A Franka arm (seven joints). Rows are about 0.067 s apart.
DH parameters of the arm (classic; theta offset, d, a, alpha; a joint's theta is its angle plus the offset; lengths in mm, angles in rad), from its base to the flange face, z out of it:
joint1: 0 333 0 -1.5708
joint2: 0 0 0 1.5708
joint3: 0 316 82.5 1.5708
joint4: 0 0 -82.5 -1.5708
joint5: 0 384 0 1.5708
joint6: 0 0 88 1.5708
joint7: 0 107 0 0
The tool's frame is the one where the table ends.
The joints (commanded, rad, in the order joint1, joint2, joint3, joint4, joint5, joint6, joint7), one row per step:
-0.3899, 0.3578, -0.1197, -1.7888, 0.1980, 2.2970, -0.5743
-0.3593, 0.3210, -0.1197, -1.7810, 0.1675, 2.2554, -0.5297
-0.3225, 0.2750, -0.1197, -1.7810, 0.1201, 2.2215, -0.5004
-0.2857, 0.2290, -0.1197, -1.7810, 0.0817, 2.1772, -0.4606
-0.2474, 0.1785, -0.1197, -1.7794, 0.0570, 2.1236, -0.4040
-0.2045, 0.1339, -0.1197, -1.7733, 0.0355, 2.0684, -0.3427
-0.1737, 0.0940, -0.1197, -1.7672, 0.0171, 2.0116, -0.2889
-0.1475, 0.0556, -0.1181, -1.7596, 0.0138, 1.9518, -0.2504
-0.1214, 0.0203, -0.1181, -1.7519, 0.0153, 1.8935, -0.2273
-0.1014, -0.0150, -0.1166, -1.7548, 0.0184, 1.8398, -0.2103
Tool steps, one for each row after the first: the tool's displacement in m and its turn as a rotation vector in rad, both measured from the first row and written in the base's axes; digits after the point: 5 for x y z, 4 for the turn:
0.00585, 0.01971, 0.02337, -0.0086, 0.0066, 0.0079
0.00978, 0.04308, 0.04953, -0.0387, 0.0114, 0.0418
0.01084, 0.06701, 0.07426, -0.0567, 0.0207, 0.0593
0.00916, 0.09238, 0.10123, -0.0603, 0.0267, 0.0539
0.00731, 0.11978, 0.12607, -0.0616, 0.0342, 0.0457
0.00165, 0.13959, 0.14745, -0.0612, 0.0470, 0.0301
-0.00574, 0.15800, 0.16798, -0.0499, 0.0589, 0.0217
-0.01398, 0.17526, 0.18651, -0.0374, 0.0717, 0.0259
-0.02448, 0.18978, 0.19993, -0.0234, 0.0906, 0.0316

